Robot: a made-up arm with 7 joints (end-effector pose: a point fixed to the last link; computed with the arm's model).
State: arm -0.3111 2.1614 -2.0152 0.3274 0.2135 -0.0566 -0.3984
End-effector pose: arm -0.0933 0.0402 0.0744 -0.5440 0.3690 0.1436 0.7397
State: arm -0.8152 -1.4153 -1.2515 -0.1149 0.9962 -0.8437 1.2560
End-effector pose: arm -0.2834 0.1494 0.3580 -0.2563 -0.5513 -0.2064 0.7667
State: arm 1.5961 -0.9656 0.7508 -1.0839 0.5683 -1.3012 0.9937
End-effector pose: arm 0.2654 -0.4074 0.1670 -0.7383 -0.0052 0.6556 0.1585
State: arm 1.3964 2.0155 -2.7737 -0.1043 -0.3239 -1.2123 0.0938
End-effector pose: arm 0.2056 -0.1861 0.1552 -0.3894 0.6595 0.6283 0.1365
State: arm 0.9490 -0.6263 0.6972 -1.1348 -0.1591 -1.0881 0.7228
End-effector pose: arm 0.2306 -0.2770 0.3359 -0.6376 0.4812 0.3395 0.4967
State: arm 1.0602 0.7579 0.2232 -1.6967 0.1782 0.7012 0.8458
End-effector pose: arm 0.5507 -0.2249 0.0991 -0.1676 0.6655 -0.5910 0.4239
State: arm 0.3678 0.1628 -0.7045 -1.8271 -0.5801 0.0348 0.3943
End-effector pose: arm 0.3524 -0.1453 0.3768 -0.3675 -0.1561 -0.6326 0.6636
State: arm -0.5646 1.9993 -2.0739 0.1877 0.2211 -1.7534 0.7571
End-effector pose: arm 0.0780 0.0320 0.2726 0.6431 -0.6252 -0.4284 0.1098
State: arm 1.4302 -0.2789 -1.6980 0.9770 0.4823 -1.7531 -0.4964
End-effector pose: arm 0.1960 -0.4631 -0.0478 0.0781 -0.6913 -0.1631 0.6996
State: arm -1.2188 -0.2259 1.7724 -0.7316 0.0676 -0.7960 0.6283
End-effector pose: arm -0.1869 0.2333 0.1564 -0.7339 0.0478 -0.1292 0.6652
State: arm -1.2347 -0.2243 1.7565 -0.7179 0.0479 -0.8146 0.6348
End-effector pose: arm -0.1878 0.2322 0.1515 -0.7424 0.0529 -0.1283 0.6554
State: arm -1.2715 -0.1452 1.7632 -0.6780 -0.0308 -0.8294 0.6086
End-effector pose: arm -0.2027 0.2370 0.1556 -0.7163 0.0392 -0.0818 0.6919
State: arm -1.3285 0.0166 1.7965 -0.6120 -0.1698 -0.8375 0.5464
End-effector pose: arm -0.2321 0.2391 0.1701 -0.6464 0.0089 0.0210 0.7627
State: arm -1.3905 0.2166 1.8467 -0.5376 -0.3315 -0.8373 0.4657
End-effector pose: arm -0.2641 0.2267 0.1904 -0.5449 -0.0199 0.1578 0.8233
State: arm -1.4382 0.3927 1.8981 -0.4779 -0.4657 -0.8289 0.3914
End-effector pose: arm -0.2851 0.2045 0.2096 -0.4439 -0.0337 0.2818 0.8499
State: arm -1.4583 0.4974 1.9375 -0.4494 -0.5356 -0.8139 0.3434
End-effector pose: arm -0.2943 0.1872 0.2238 -0.3742 -0.0373 0.3548 0.8560
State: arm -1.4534 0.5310 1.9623 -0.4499 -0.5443 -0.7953 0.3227
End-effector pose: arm -0.2982 0.1804 0.2336 -0.3397 -0.0405 0.3778 0.8604
